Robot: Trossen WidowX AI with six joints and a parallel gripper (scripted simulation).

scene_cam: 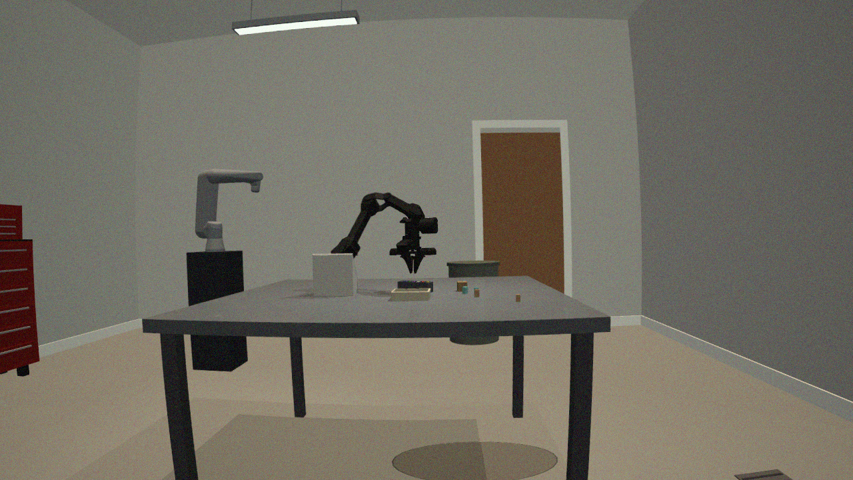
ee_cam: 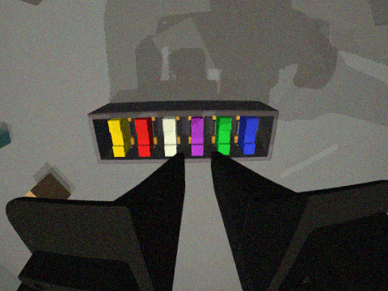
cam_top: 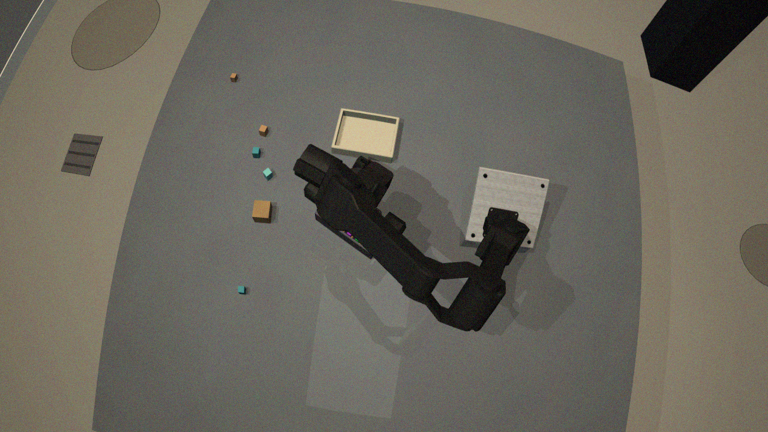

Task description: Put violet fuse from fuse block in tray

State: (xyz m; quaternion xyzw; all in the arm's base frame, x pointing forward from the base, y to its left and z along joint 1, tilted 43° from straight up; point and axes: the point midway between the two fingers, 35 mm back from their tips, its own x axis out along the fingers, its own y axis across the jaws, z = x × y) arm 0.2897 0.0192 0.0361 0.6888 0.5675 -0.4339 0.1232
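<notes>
Now: gripper tip 50 mm above the violet fuse. The rest, counted from my gripper tip: tray (10 mm ahead, 220 mm to the right, 70 mm below).
</notes>
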